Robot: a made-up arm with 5 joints.
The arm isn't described. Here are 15 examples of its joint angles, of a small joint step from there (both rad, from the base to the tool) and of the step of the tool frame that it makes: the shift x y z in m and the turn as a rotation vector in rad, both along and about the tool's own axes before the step.
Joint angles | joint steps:
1: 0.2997 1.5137 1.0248 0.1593 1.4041 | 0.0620 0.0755 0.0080 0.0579 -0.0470
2: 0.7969 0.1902 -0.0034 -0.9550 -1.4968 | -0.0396 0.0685 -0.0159 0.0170 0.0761
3: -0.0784 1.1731 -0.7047 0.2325 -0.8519 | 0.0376 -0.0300 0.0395 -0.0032 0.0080
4: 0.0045 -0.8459 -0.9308 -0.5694 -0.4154 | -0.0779 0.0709 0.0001 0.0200 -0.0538
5: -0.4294 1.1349 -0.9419 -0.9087 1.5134 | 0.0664 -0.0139 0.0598 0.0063 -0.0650
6: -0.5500 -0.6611 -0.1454 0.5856 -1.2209 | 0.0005 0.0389 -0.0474 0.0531 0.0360
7: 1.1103 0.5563 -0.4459 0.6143 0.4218 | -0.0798 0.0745 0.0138 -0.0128 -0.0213
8: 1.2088 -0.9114 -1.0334 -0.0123 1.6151 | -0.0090 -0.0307 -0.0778 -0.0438 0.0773
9: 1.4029 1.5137 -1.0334 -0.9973 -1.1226 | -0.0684 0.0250 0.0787 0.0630 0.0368
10: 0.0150 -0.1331 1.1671 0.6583 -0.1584 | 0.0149 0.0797 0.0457 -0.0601 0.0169
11: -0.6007 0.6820 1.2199 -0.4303 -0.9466 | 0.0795 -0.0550 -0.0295 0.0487 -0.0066
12: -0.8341 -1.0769 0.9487 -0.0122 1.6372 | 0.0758 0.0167 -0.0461 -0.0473 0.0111
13: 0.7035 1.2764 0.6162 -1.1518 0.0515 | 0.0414 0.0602 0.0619 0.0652 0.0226
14: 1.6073 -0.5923 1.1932 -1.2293 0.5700 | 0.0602 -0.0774 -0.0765 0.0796 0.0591
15: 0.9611 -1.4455 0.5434 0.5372 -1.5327 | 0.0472 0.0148 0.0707 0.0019 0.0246
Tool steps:
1: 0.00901 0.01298 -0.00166 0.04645 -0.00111 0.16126
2: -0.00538 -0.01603 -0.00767 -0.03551 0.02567 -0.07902
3: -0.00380 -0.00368 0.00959 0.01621 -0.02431 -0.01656
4: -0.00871 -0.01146 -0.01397 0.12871 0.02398 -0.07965
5: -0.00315 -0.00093 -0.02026 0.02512 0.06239 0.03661
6: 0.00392 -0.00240 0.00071 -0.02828 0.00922 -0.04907
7: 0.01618 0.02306 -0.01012 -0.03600 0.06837 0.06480
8: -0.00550 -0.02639 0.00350 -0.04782 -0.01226 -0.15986
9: -0.01469 -0.00902 -0.02366 0.02565 0.09757 -0.14667
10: 0.00747 -0.00575 -0.00694 0.00840 0.06099 -0.02198
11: -0.00019 0.00708 0.00926 0.07705 -0.03171 0.04177
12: -0.00150 -0.01077 -0.00812 -0.00399 0.06281 -0.08993
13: -0.01294 -0.00567 -0.01896 0.03799 0.17694 -0.05621
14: 0.00763 -0.01472 0.01060 -0.09028 -0.04150 -0.08460
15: 0.00431 -0.01484 0.00721 -0.03441 -0.05575 -0.08314
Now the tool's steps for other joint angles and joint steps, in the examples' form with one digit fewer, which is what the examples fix.
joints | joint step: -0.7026 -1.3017 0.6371 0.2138 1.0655 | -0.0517 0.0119 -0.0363 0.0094 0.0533
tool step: 0.0009 -0.0014 0.0068 -0.0380 -0.0408 0.0140
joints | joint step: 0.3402 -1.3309 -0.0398 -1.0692 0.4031 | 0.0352 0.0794 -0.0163 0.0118 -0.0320
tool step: -0.0051 0.0055 -0.0158 0.0109 0.0690 0.0384
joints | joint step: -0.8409 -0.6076 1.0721 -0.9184 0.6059 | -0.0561 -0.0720 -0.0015 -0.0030 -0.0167
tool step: 0.0000 0.0046 0.0122 0.0291 -0.0933 0.0246
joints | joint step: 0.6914 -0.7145 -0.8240 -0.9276 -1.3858 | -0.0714 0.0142 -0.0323 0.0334 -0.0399
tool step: 0.0025 0.0009 0.0032 0.0785 -0.0660 0.0008
